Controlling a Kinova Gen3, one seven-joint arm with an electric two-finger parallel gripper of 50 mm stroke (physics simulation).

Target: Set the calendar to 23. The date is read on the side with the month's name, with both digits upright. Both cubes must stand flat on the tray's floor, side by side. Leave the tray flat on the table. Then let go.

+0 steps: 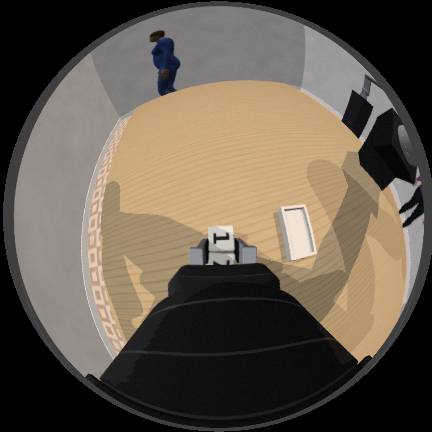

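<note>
My gripper (221, 246) is shut on a white number cube (221, 239), with one grey finger on each side. Its farther face shows a black 1 turned sideways. A nearer white face shows part of another black digit, cut off by the gripper's body; I cannot tell whether it belongs to the same cube. The white tray (300, 232) lies flat on the table to the right of the gripper, apart from it, with its bare floor showing. No month's name shows on the tray's visible sides. A separate second cube does not show.
The wooden table (215, 130) spreads around the tray, with arm shadows across it. Black equipment (387, 150) stands at the right edge. A person in blue (165, 60) stands beyond the far edge, and part of another person (414, 206) shows at the right.
</note>
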